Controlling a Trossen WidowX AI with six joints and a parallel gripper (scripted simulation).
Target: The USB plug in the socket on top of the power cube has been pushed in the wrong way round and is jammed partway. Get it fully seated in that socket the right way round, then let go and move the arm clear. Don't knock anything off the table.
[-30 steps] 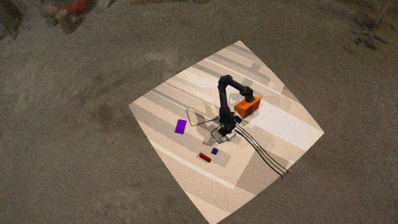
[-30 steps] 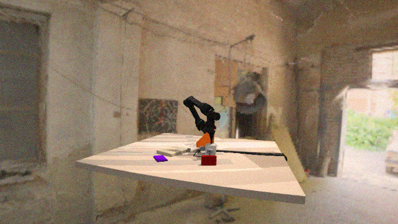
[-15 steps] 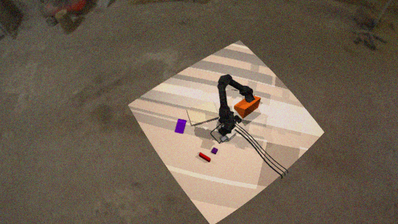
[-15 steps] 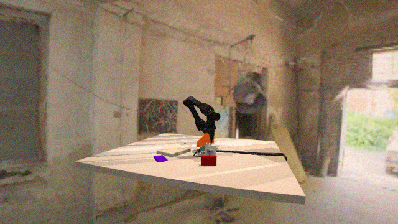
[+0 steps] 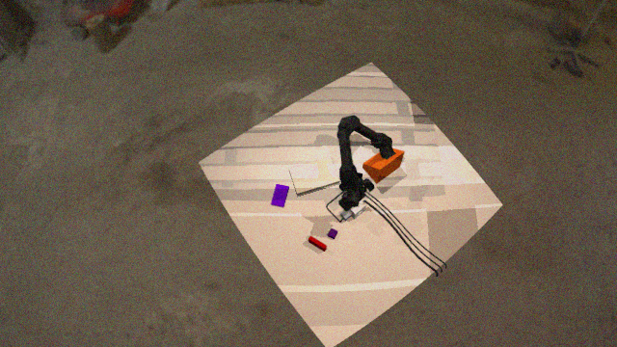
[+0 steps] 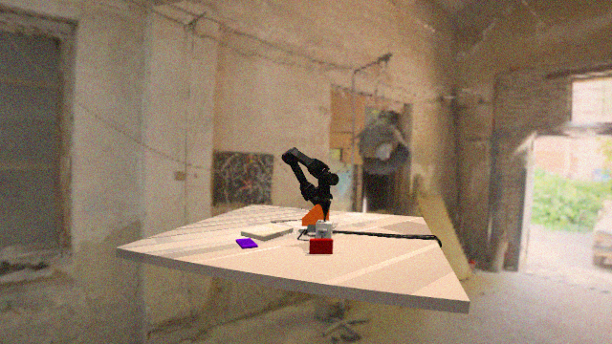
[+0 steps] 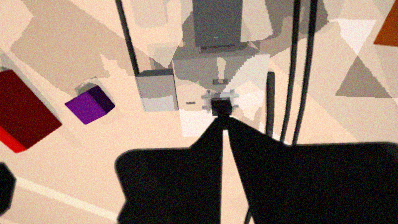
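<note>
The black USB plug is 2 cm below my gripper tip. The rest, counted from my gripper tip: red block 26 cm ahead, 8 cm below, 6 cm to the left; then flat pale slab 28 cm to the right, 9 cm below, 8 cm ahead; then purple cube 17 cm ahead, 9 cm below, 5 cm to the left.
</note>
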